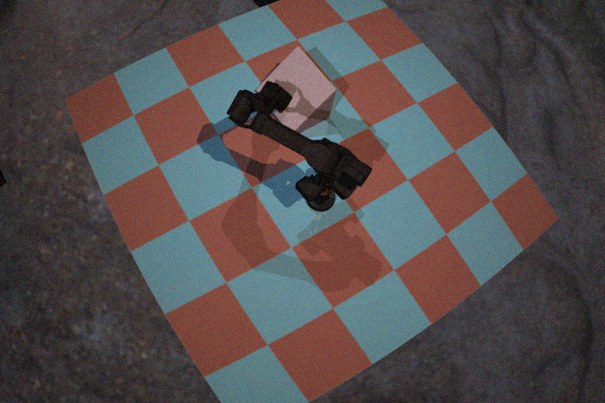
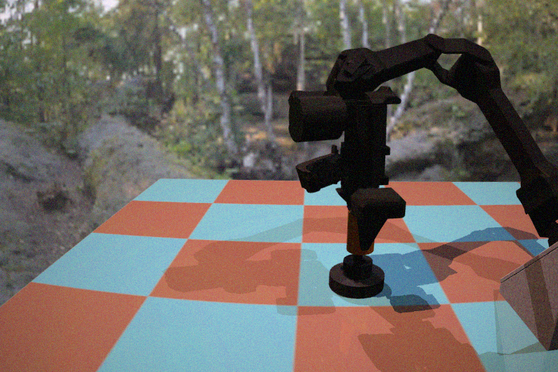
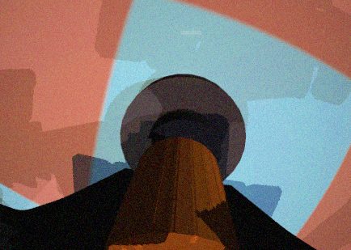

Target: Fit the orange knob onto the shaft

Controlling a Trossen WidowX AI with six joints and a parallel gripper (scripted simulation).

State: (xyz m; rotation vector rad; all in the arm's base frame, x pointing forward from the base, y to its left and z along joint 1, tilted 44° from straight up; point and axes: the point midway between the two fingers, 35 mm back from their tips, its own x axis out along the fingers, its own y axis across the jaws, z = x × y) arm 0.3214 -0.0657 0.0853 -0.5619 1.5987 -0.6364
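The orange knob is 2 cm above my gripper tip. Round my gripper tip: dark pedestal (4 cm below).
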